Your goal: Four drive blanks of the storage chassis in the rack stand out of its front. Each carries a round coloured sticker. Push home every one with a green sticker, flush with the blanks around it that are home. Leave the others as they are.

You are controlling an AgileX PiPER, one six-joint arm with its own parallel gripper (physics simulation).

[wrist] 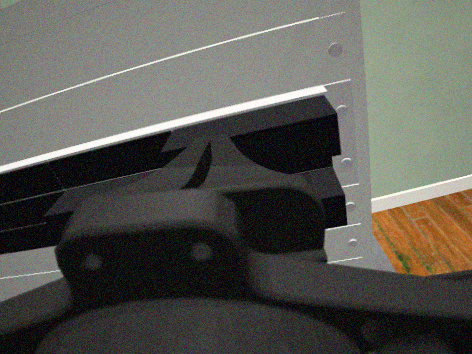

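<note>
The storage chassis (110, 159) shows its dark front in the wrist view, below a white edge. At its upper right, a dark blank (285, 142) stands out of the front. Lower down, dark parts also stand out, one at the right (336, 210) and one at the left (70, 201); my gripper hides what lies between them, so I cannot tell whether they are one blank. No sticker can be made out on these dark faces. My gripper (215, 157) is shut and empty, its tips in front of the upper blank; whether they touch it I cannot tell.
A grey rack panel (150, 95) lies above the chassis. The rack's right post (352, 125) carries round screws. Beyond it are a green wall (420, 90), a white skirting board (425, 192) and a wooden floor (430, 230). A light panel (25, 265) lies below at the left.
</note>
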